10 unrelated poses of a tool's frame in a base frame.
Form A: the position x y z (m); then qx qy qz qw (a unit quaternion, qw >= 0).
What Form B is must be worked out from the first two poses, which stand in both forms.
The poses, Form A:
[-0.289 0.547 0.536 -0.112 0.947 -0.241 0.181]
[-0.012 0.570 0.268 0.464 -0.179 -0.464 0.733]
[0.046 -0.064 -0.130 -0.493 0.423 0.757 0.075]
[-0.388 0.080 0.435 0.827 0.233 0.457 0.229]
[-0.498 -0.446 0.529 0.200 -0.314 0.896 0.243]
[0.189 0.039 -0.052 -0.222 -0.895 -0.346 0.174]
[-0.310 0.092 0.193 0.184 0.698 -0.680 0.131]
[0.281 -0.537 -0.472 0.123 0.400 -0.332 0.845]
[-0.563 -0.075 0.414 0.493 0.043 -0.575 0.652]
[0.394 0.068 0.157 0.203 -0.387 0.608 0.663]
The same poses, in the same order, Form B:
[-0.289 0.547 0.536 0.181 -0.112 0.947 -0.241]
[-0.012 0.570 0.268 0.733 0.464 -0.179 -0.464]
[0.046 -0.064 -0.130 0.075 -0.493 0.423 0.757]
[-0.388 0.080 0.435 0.229 0.827 0.233 0.457]
[-0.498 -0.446 0.529 0.243 0.200 -0.314 0.896]
[0.189 0.039 -0.052 0.174 -0.222 -0.895 -0.346]
[-0.310 0.092 0.193 0.131 0.184 0.698 -0.680]
[0.281 -0.537 -0.472 0.845 0.123 0.400 -0.332]
[-0.563 -0.075 0.414 0.652 0.493 0.043 -0.575]
[0.394 0.068 0.157 0.663 0.203 -0.387 0.608]

